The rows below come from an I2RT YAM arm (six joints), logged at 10 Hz.
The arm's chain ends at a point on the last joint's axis. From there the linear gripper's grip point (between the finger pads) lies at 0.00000 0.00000 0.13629 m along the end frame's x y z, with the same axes.
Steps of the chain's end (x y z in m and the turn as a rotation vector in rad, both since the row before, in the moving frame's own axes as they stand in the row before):
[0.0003, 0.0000, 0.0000, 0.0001, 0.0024, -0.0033]
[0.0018, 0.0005, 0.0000, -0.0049, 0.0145, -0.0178]
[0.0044, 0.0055, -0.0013, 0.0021, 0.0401, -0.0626]
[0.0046, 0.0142, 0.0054, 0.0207, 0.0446, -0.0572]
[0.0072, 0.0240, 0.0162, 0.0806, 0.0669, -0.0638]
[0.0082, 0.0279, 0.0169, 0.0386, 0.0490, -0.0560]
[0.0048, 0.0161, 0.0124, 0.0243, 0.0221, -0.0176]
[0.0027, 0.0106, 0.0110, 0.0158, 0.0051, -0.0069]
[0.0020, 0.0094, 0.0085, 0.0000, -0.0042, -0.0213]
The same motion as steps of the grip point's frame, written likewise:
[0.0006, 0.0000, 0.0000, 0.0001, 0.0024, -0.0033]
[0.0038, 0.0012, 0.0000, -0.0049, 0.0145, -0.0178]
[0.0099, 0.0050, -0.0014, 0.0021, 0.0401, -0.0626]
[0.0106, 0.0112, 0.0052, 0.0207, 0.0446, -0.0572]
[0.0159, 0.0128, 0.0155, 0.0806, 0.0669, -0.0638]
[0.0147, 0.0225, 0.0166, 0.0386, 0.0490, -0.0560]
[0.0078, 0.0128, 0.0123, 0.0243, 0.0221, -0.0176]
[0.0034, 0.0084, 0.0110, 0.0158, 0.0051, -0.0069]
[0.0014, 0.0094, 0.0085, 0.0000, -0.0042, -0.0213]

